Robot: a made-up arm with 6 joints.
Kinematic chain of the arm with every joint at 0, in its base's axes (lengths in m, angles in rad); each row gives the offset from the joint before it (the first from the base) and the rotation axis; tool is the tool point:
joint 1: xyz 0 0 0.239 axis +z
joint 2: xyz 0 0 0 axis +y
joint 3: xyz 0 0 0.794 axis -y
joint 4: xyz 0 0 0 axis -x
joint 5: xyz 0.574 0 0 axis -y
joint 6: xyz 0 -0.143 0 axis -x
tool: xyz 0 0 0
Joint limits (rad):
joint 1: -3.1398..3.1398
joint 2: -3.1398..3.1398
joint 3: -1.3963..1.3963
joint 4: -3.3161..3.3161
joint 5: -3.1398..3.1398
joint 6: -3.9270..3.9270
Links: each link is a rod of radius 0.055 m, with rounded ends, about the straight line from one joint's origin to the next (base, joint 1, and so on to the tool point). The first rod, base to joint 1, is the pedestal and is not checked.
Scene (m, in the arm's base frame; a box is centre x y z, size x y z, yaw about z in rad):
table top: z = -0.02
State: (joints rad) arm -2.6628 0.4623 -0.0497 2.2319 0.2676 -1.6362
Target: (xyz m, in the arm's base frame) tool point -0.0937 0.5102 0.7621
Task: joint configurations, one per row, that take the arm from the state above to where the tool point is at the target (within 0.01 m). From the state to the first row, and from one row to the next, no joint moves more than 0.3 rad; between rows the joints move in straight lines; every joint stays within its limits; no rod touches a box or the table.
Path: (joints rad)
1: -2.4646 0.1727 -0.1441 2.1982 0.2676 -1.6362
2: -2.2663 -0.1169 -0.2385 2.1645 0.2676 -1.6362
3: -2.0681 -0.4065 -0.3329 2.1309 0.2676 -1.6362
4: -1.8699 -0.6961 -0.4273 2.0972 0.2676 -1.6362
5: -1.6716 -0.9857 -0.5217 2.0635 0.2676 -1.6362
6: -1.4734 -1.2754 -0.6160 2.0298 0.2676 -1.6362
7: -1.2752 -1.5650 -0.7104 1.9961 0.2676 -1.6362

